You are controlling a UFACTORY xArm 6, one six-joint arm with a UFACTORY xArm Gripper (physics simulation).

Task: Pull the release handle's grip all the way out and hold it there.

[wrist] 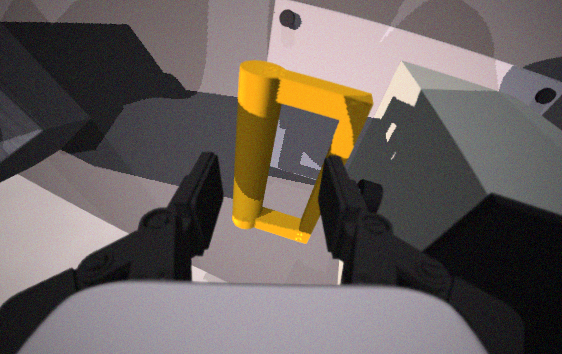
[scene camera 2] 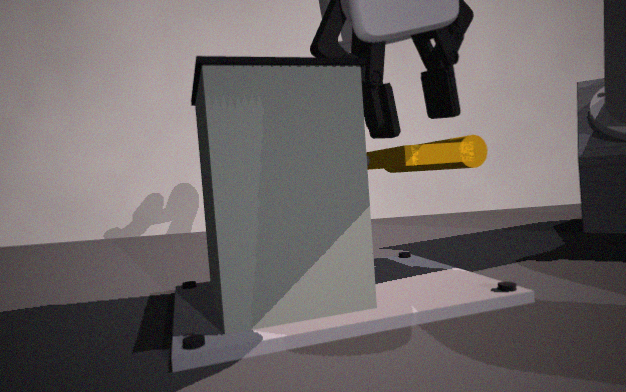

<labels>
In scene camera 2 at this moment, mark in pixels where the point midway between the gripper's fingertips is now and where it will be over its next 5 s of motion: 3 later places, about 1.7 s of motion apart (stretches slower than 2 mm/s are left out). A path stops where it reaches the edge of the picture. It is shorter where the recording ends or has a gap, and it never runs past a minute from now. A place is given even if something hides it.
My gripper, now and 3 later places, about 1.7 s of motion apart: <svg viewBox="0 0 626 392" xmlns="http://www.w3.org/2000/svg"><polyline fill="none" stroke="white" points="415,127 417,131 415,124 425,119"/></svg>
</labels>
